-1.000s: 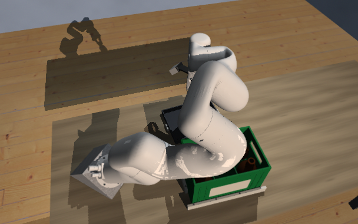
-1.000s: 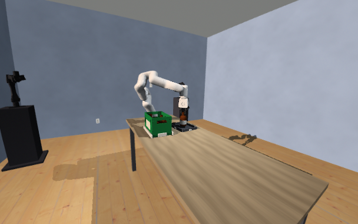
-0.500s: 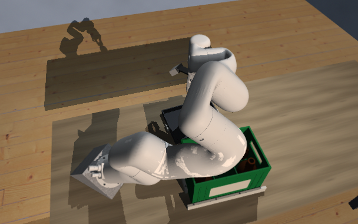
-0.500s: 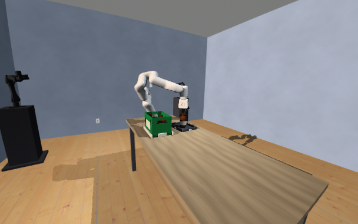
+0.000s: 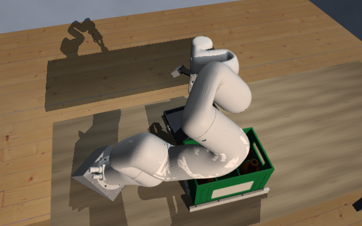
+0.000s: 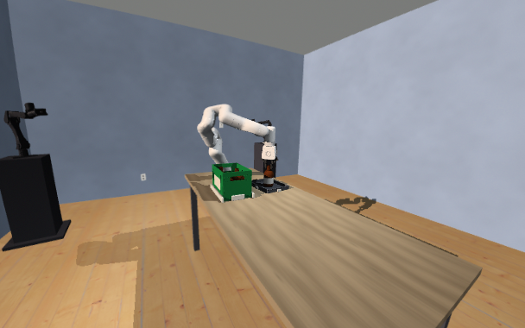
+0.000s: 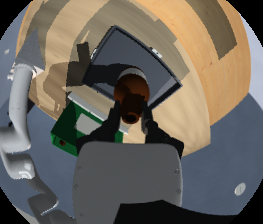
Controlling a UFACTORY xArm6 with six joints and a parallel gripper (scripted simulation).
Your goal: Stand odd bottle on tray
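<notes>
The dark tray lies 150 mm below my hand. Round my hand: green crate (30 mm behind, 300 mm to the right, 70 mm below).
</notes>
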